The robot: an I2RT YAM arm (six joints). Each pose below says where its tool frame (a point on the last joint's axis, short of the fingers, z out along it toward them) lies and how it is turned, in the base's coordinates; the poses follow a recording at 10 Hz.
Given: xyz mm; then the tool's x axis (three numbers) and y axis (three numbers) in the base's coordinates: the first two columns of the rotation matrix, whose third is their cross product.
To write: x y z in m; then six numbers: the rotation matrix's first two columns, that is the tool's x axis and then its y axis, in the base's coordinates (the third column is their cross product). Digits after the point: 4 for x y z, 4 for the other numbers.
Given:
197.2 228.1 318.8 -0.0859 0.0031 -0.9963 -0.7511 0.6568 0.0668
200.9 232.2 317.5 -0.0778 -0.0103 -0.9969 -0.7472 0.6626 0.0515
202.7 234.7 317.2 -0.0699 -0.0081 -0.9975 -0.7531 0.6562 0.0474
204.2 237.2 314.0 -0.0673 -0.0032 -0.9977 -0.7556 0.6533 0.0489
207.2 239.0 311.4 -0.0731 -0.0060 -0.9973 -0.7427 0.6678 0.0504
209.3 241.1 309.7 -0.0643 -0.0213 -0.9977 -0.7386 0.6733 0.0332
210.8 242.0 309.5 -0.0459 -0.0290 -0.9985 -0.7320 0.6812 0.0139
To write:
0.1972 0.2281 0.3188 -0.0859 0.0031 -0.9963 -0.7511 0.6568 0.0668
0.2009 0.2322 0.3175 -0.0778 -0.0103 -0.9969 -0.7472 0.6626 0.0515
0.2027 0.2347 0.3172 -0.0699 -0.0081 -0.9975 -0.7531 0.6562 0.0474
0.2042 0.2372 0.3140 -0.0673 -0.0032 -0.9977 -0.7556 0.6533 0.0489
0.2072 0.2390 0.3114 -0.0731 -0.0060 -0.9973 -0.7427 0.6678 0.0504
0.2093 0.2411 0.3097 -0.0643 -0.0213 -0.9977 -0.7386 0.6733 0.0332
0.2108 0.2420 0.3095 -0.0459 -0.0290 -0.9985 -0.7320 0.6812 0.0139

